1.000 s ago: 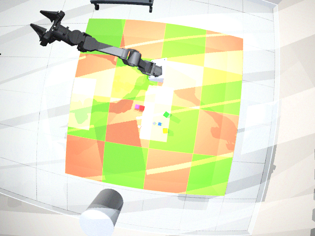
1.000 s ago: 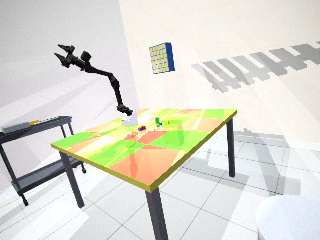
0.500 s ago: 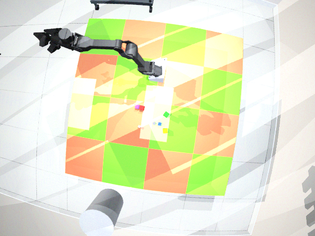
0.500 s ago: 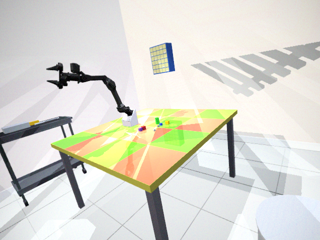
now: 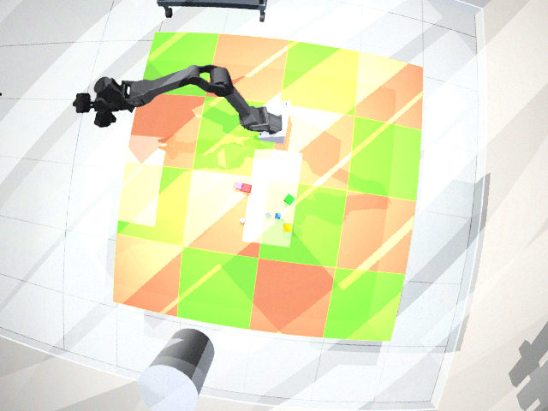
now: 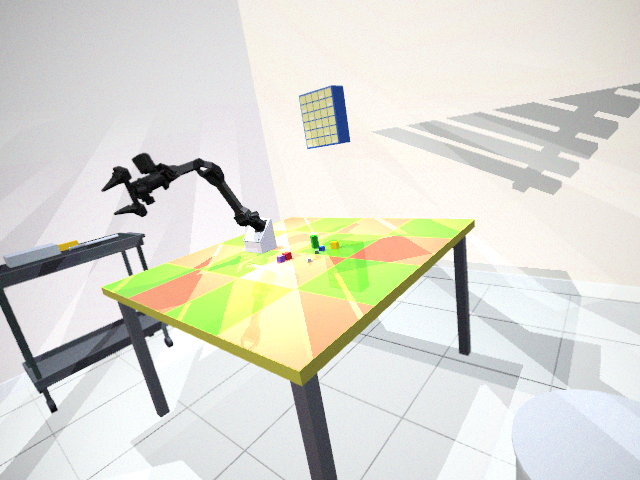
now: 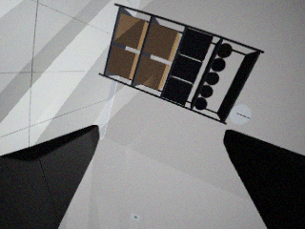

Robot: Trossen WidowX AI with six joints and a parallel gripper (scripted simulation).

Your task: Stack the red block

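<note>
Now: gripper tip 54 cm to the right of the red block, 38 cm above it and 28 cm short of it. Also, from my gripper tip: purple block (51 cm to the left, 38 cm below, 27 cm ahead); then yellow block (70 cm to the left, 44 cm ahead, 38 cm below); then blue block (66 cm to the left, 39 cm below, 39 cm ahead).
</note>
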